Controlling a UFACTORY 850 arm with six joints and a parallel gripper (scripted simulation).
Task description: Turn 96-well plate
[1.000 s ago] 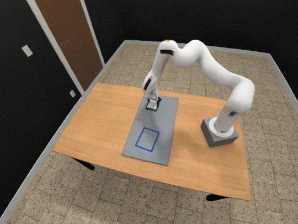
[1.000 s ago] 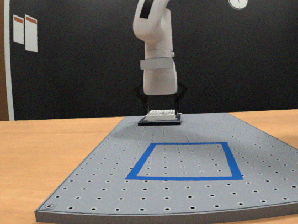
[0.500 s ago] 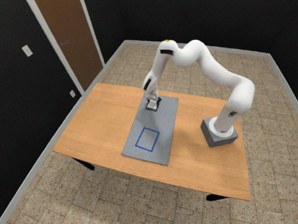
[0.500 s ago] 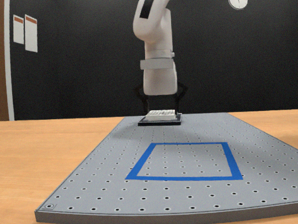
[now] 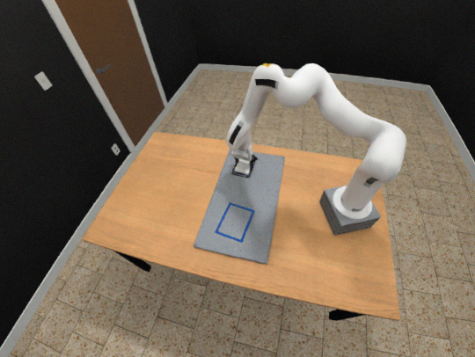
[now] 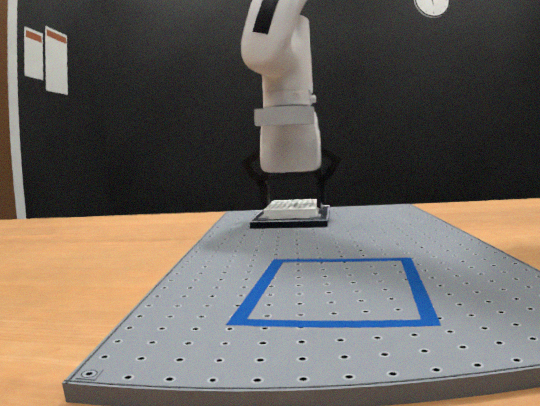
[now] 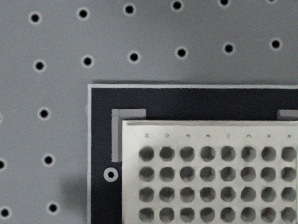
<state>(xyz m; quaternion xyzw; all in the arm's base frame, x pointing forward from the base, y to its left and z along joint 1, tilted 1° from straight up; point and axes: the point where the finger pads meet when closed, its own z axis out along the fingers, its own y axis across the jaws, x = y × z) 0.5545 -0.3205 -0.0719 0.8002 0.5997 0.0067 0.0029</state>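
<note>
Now: the plate nest N1 2 cm below my hand. The rest, counted from my hand: white 96-well plate: 1 cm below.
</note>
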